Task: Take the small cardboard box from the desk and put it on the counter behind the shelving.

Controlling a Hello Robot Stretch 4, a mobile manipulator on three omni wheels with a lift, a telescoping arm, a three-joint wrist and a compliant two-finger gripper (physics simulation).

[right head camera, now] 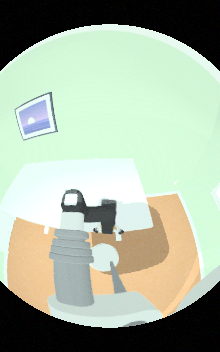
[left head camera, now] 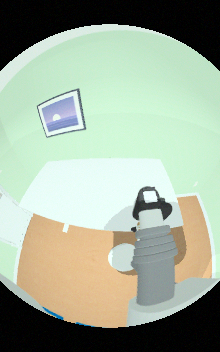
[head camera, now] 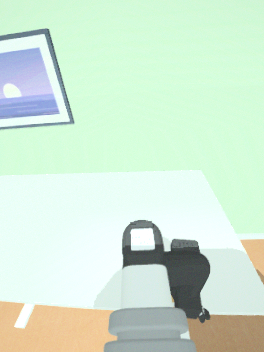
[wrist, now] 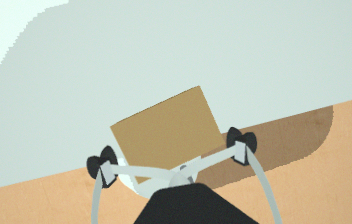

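Pixels of known places: gripper, fingertip midpoint: (wrist: 173,149); robot's base, origin of the base link: (right head camera: 103,256) (left head camera: 123,256).
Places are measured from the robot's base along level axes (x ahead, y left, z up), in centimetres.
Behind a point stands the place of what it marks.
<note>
The small cardboard box (wrist: 167,131) {x 24.5, y -9.1, z 97.2 cm} is a tan block lying at the near edge of the pale desk (head camera: 80,215) {x 61.6, y 30.9, z 92.3 cm} (left head camera: 85,190) {x 54.3, y 33.6, z 92.2 cm} (right head camera: 35,180) {x 69.1, y 63.3, z 92.3 cm} (wrist: 225,50) {x 30.7, y -18.2, z 92.2 cm}. In the wrist view it is turned slightly. It cannot be made out in the three head views. My gripper (right head camera: 108,230) {x 21.5, y -9.1, z 92.3 cm} (wrist: 173,149) {x 21.5, y -9.1, z 92.3 cm} is open, one fingertip to each side of the box's near part in the wrist view. The fingers look nearer the camera than the box's top, and nothing is gripped. The exact height gap cannot be told. The counter and shelving do not show.
A framed picture (head camera: 30,80) {x 104.8, y 54.3, z 152.0 cm} (left head camera: 62,113) {x 105.0, y 58.7, z 149.4 cm} (right head camera: 36,116) {x 105.0, y 58.3, z 149.7 cm} hangs on the green wall. Wooden floor (left head camera: 65,270) {x -37.8, y 86.6, z -2.7 cm} (right head camera: 30,255) {x -18.2, y 129.6, z -2.8 cm} lies before the desk. A pale round disc (left head camera: 120,257) {x -0.3, y 4.3, z 18.7 cm} (right head camera: 103,257) {x -0.3, y -1.4, z 18.7 cm} is low beside my arm. A white panel (left head camera: 10,222) {x 6.1, y 199.8, z 43.3 cm} stands at the left.
</note>
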